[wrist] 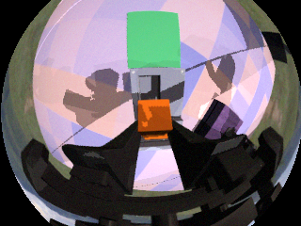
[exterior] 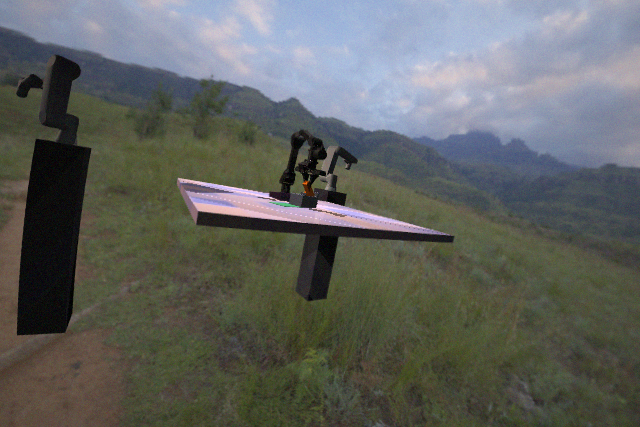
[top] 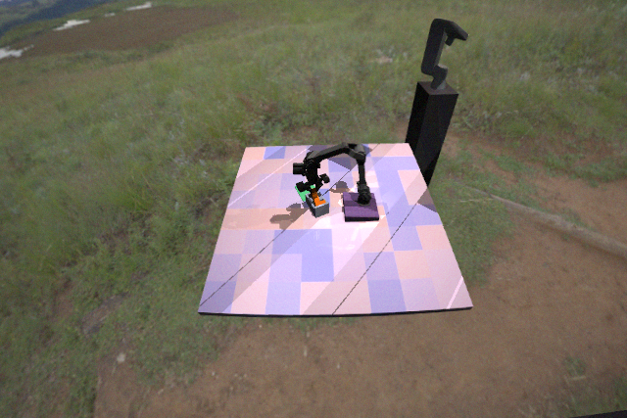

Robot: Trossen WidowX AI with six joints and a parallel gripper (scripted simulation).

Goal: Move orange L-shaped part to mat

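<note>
My gripper tip is now 140 mm to the left of the green mat, 130 mm above it and 40 mm short of it. From my gripper tip the other things lie so: orange L-shaped part: 30 mm below, 20 mm to the left, 20 mm behind.
</note>
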